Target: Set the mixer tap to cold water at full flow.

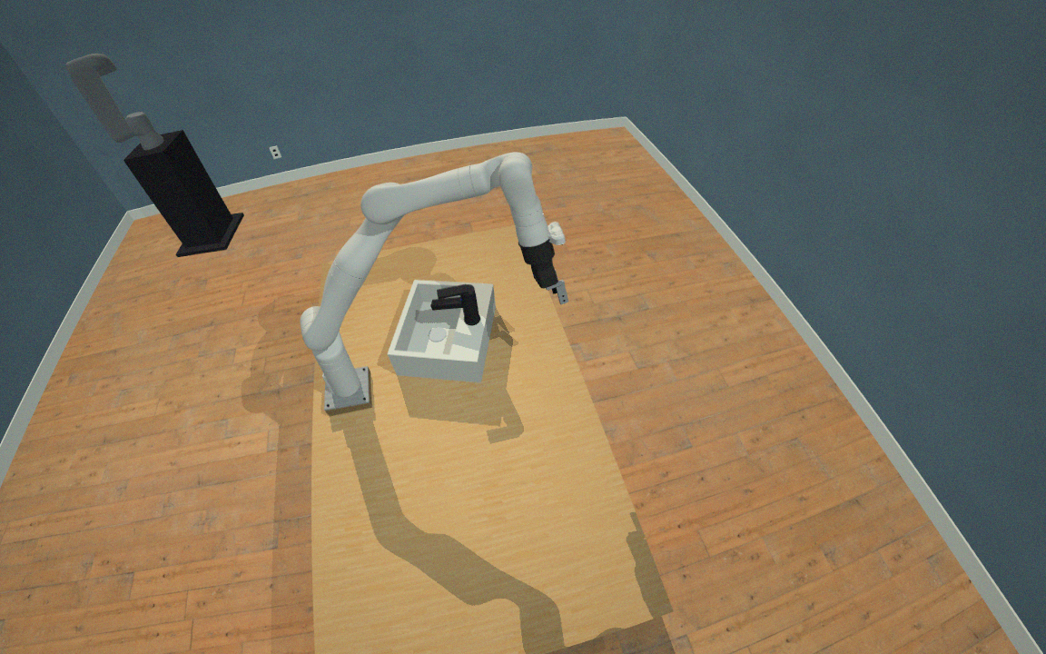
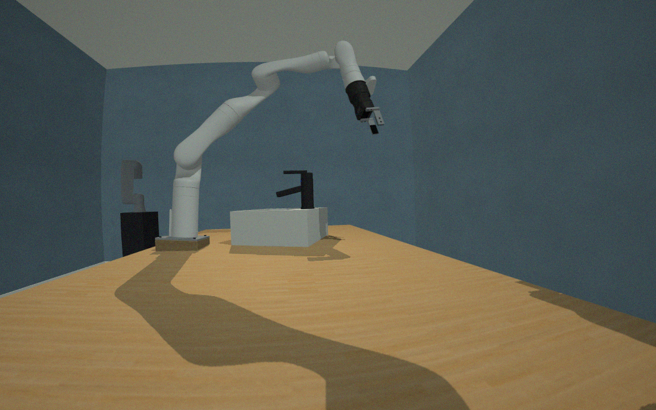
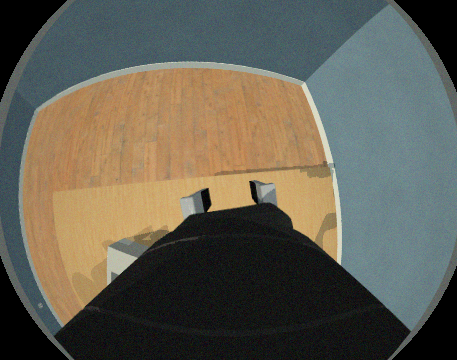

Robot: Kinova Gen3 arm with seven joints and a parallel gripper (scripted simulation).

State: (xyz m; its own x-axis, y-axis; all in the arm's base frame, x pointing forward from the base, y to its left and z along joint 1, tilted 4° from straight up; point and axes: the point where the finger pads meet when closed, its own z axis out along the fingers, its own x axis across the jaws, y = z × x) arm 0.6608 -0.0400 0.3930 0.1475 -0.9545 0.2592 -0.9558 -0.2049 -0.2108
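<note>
The lever is 29 cm behind my hand, 17 cm to the left of it and 13 cm below it. The rest, counted from my hand: white basin: 36 cm below, 36 cm behind, 20 cm to the left.
</note>
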